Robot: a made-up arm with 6 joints.
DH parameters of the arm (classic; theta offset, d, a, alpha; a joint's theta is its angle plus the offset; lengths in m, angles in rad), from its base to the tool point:
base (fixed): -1.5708 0.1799 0 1.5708
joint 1: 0 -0.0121 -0.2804 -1.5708
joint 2: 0 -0.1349 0.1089 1.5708
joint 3: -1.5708 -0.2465 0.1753 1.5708
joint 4: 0 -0.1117 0.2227 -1.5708
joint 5: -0.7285 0 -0.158 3.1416
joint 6: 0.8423 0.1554 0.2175 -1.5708
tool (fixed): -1.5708 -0.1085 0 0
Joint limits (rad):
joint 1: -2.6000..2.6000
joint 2: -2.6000..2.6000
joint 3: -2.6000..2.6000
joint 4: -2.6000..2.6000
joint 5: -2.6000..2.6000
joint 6: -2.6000..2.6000
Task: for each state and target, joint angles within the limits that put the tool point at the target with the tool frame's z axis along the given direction. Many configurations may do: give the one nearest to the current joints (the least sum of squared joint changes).
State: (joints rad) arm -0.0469 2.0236 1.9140 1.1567 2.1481 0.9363
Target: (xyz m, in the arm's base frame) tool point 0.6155 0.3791 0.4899 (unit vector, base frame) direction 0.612 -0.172 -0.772
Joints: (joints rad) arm 0.1001 1.3787 2.2890 0.4495 2.4879 0.9736
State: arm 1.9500 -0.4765 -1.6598 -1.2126 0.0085 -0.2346
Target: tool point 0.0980 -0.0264 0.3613 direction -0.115 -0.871 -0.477
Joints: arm 2.2384 -1.1659 -2.1943 -1.5477 -0.4498 0.0329
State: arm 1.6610 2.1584 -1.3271 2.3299 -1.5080 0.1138
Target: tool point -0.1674 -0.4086 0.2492 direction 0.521 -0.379 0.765
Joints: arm 2.2956 2.2556 -1.6975 2.0473 -1.8783 0.4013
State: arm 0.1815 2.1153 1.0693 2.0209 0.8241 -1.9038
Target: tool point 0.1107 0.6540 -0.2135 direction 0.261 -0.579 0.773
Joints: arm 0.4819 2.6000 1.2785 2.3804 1.5150 -1.8509
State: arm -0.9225 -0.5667 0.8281 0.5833 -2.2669 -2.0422
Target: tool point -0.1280 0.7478 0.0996 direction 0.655 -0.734 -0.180
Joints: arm -1.3164 -0.7177 0.3289 0.8196 -2.2812 -2.2182
